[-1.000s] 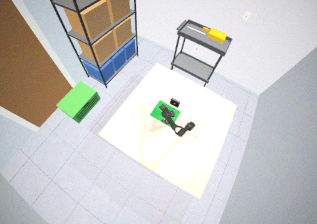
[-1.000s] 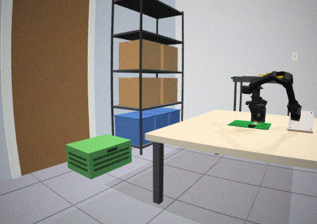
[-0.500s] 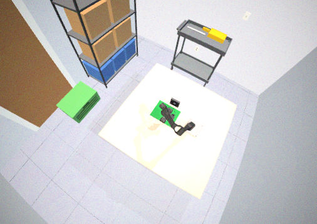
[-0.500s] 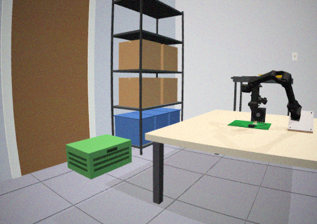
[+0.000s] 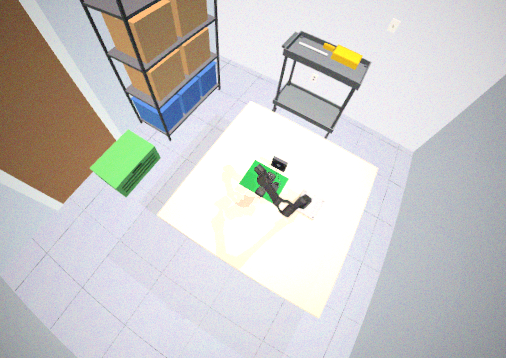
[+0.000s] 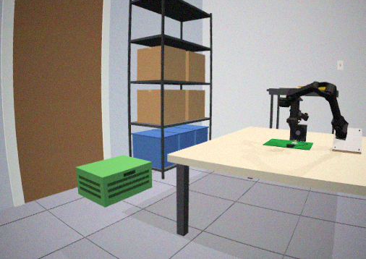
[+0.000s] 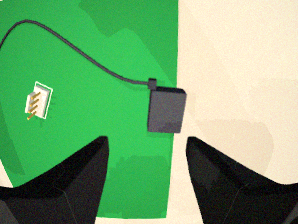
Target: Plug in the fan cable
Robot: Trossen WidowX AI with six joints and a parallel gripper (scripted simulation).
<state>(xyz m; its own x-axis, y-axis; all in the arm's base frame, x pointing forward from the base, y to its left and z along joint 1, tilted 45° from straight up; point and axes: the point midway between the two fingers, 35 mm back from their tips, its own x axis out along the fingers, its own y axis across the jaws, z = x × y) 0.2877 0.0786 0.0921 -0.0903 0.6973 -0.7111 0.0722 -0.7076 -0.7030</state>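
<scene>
My gripper tip is 10 mm short of the dark grey fan plug, 20 mm to the right of it and 80 mm above it. Round my gripper tip: black fan (30 mm ahead, 250 mm to the right, 30 mm below); green board (50 mm ahead, 90 mm to the right, 110 mm below).
</scene>
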